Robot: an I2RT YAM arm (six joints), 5 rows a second.
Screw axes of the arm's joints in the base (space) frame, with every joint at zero. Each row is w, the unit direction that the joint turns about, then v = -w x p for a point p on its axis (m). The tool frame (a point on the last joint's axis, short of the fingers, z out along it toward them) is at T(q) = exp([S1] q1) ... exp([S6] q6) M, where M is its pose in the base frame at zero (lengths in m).
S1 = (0, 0, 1, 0, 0, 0)
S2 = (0, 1, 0, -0.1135, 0, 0.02)
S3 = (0, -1, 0, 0.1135, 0, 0.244)
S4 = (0, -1, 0, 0.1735, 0, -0.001)
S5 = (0, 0, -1, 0, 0.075, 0)
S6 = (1, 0, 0, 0, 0.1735, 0)
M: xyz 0.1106 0 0.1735 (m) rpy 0 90 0 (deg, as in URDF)
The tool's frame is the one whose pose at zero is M.
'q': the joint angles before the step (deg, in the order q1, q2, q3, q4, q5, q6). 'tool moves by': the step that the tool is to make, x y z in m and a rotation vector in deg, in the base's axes. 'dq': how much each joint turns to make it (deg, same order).
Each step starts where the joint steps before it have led.
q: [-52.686, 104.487, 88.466, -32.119, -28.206, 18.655]
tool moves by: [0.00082, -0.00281, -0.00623, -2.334, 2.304, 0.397]
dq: [0.022, 0.808, -0.068, 0.089, 2.185, -2.731]
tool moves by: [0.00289, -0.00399, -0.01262, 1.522, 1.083, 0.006]
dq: [-0.022, 1.837, 0.003, -0.024, -0.065, 0.021]
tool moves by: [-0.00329, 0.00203, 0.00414, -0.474, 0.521, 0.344]
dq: [-0.176, -0.787, 0.022, -1.159, 0.218, -0.941]
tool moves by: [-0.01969, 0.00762, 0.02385, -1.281, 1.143, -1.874]
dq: [-1.485, -4.284, 0.110, -4.392, 1.552, -0.830]
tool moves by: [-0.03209, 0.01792, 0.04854, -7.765, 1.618, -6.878]
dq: [-1.771, -8.590, -0.002, -3.126, 7.694, 0.000]
